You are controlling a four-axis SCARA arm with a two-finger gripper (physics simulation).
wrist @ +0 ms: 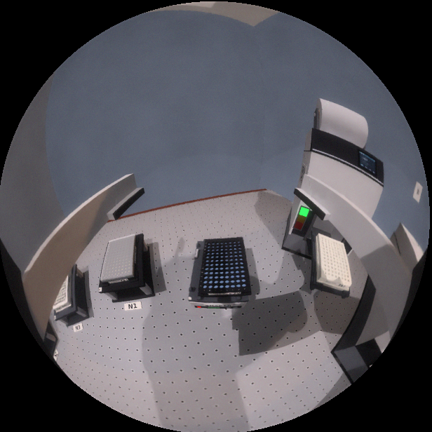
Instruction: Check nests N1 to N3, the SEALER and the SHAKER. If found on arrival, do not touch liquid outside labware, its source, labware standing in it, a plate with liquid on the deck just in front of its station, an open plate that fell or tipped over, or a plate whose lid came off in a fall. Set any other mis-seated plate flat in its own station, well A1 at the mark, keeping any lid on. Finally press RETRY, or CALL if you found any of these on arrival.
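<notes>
My gripper [219, 177] is open and empty, with its fingers spread above the far part of the deck. Nest N1 [145, 272] bears a pale grey-white plate [119, 257]; whether it lies fully flat I cannot tell. A black plate [225, 265] with blue-looking wells lies on the SHAKER [220, 303] at the middle. A cream plate [333, 262] lies on the carrier in front of the SEALER [340, 182], which shows a green light. Nest N3 [78, 300] at the left bears a white plate [63, 295], partly hidden by the left finger. The RETRY and CALL buttons do not show.
Part of another dark station [51, 341] shows at the far left edge, its label unreadable. A dark box-like structure [357, 360] stands at the lower right. The perforated deck [195, 360] runs back to a blue wall [165, 100]. The right finger hangs near the SEALER.
</notes>
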